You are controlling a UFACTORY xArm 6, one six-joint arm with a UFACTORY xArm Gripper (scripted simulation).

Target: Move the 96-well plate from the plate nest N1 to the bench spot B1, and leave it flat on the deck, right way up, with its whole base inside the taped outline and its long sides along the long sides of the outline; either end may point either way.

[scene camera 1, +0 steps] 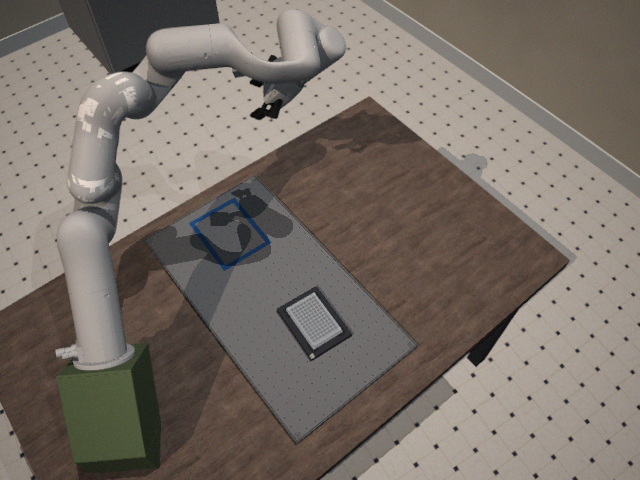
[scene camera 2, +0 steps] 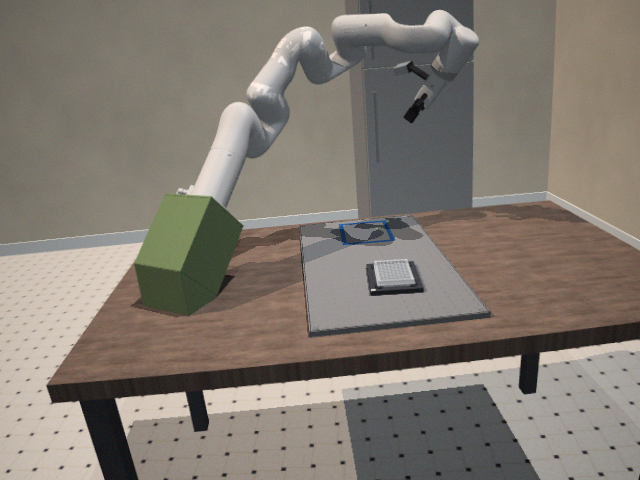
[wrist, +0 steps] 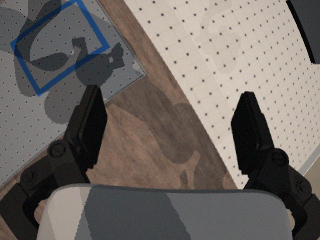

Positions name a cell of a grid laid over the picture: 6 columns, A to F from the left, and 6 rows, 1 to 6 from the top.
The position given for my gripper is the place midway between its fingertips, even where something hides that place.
my gripper: scene camera 1 C2; scene camera 2 D2; wrist D3
96-well plate: scene camera 1 C5; scene camera 2 D4; not seen in the wrist view (out of frame)
